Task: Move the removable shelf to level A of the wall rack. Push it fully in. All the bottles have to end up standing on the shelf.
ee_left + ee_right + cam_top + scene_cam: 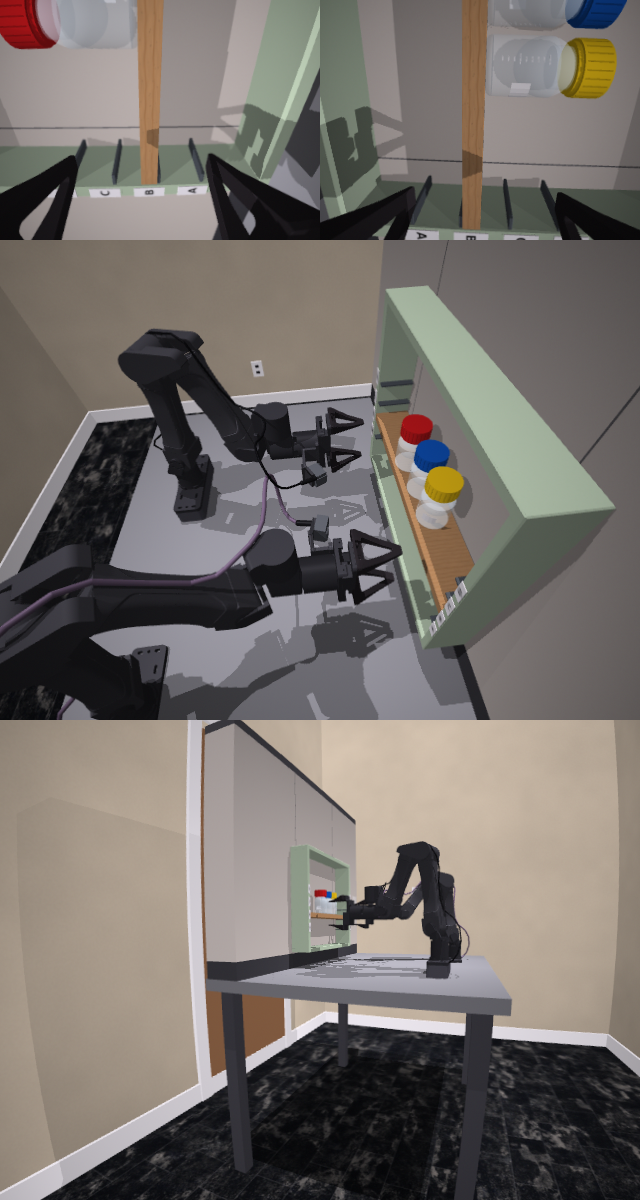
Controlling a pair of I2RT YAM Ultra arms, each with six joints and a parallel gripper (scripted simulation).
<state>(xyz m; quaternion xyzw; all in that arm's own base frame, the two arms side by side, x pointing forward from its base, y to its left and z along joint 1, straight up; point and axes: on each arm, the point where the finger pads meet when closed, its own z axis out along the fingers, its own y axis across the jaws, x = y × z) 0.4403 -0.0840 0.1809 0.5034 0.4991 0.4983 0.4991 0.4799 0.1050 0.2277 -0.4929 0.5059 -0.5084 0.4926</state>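
The yellow-capped bottle is 90 mm to the left of my right hand, 80 mm ahead of it and 50 mm above it. Round my right hand: green wall rack: 160 mm to the left, 80 mm ahead, 50 mm above; then blue-capped bottle: 150 mm to the left, 80 mm ahead, 50 mm above; then wooden shelf: 160 mm to the left, 80 mm ahead, 10 mm below.
The rack slot is 90 mm to the left of my left hand, 70 mm ahead of it and 10 mm below it. Also, from my left hand: green wall rack: 150 mm to the right, 100 mm ahead, 60 mm above; wooden shelf: 150 mm to the right, 100 mm ahead, 10 mm below; red-capped bottle: 90 mm to the right, 90 mm ahead, 50 mm above.
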